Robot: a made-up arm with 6 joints.
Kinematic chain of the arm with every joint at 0, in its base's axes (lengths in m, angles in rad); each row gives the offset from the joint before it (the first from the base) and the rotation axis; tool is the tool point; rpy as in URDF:
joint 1: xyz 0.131 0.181 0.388 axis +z
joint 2: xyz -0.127 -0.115 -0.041 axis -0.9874 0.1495 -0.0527
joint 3: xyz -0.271 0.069 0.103 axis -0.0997 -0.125 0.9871
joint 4: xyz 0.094 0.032 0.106 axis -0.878 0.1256 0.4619
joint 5: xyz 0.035 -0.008 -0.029 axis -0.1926 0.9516 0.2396
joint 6: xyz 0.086 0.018 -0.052 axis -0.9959 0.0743 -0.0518
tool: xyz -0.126 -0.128 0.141 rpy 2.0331 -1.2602 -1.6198
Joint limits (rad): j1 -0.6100..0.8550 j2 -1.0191..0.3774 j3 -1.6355..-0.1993 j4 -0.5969..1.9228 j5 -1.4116..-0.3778 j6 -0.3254..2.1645
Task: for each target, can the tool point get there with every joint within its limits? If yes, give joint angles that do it. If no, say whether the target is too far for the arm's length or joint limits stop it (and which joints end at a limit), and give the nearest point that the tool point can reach.
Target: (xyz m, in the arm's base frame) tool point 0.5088 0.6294 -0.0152
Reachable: no: joint limits stop it (at a limit: joint 1, joint 2, joint 3, joint 6) | nearest point 0.0755 0.4643 0.3795 | short by 0.609 m
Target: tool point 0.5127 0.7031 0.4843
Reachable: no: joint limits stop it (at a limit: joint 1, joint 2, joint 3, joint 5, joint 6) | nearest point 0.1344 0.4445 0.4892 | short by 0.458 m
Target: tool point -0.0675 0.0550 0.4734
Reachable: yes | joints 0.3980 0.0125 -1.4476 0.8793 -1.2957 1.6586
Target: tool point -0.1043 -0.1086 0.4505
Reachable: yes | joints 0.5888 -0.8949 -1.4242 1.6417 -0.9530 1.6706
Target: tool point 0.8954 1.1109 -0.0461
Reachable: no: too far | nearest point 0.0978 0.4650 0.4098 | short by 1.123 m
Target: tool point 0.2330 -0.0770 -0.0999
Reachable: no: joint limits stop it (at a limit: joint 1, joint 2, joint 3, joint 6) | nearest point 0.2576 -0.1407 0.3158 | short by 0.421 m
